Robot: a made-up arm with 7 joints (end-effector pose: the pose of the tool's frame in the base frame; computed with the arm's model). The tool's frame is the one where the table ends. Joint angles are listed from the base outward.
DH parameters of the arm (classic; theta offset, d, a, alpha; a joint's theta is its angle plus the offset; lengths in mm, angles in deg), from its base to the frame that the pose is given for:
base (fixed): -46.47 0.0 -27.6 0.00
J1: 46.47 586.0 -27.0 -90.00
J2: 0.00 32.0 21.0 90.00
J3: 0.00 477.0 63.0 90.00
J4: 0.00 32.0 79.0 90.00
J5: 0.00 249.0 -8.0 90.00
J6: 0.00 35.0 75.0 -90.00
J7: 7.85 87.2 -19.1 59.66
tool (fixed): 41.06 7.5 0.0 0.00
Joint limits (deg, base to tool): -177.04..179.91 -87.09..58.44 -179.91..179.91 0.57..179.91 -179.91..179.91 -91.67..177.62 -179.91..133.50
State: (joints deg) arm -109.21 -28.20 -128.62 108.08 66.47 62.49 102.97
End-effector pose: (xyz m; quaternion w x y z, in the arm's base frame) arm -0.1167 0.6078 1.1057 0.0372 -0.4807 0.6532 0.5838
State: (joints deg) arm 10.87 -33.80 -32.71 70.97 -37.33 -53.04 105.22
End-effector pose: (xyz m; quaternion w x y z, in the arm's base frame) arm -0.0446 -0.0658 1.2209 0.8768 0.0327 -0.2502 -0.4093
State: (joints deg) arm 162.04 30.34 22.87 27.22 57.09 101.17 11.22
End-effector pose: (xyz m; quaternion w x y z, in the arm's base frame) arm -0.3539 -0.0889 0.6897 0.6531 0.7085 0.0219 -0.2665
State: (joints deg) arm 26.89 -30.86 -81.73 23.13 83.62 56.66 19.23
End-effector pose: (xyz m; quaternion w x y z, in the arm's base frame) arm 0.0565 -0.2494 0.8065 0.7014 0.4213 0.5737 0.0362
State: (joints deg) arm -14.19 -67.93 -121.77 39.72 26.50 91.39 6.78
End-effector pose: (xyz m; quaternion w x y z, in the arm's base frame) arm -0.3496 -0.1254 0.6120 0.9075 0.3557 0.2132 -0.0664
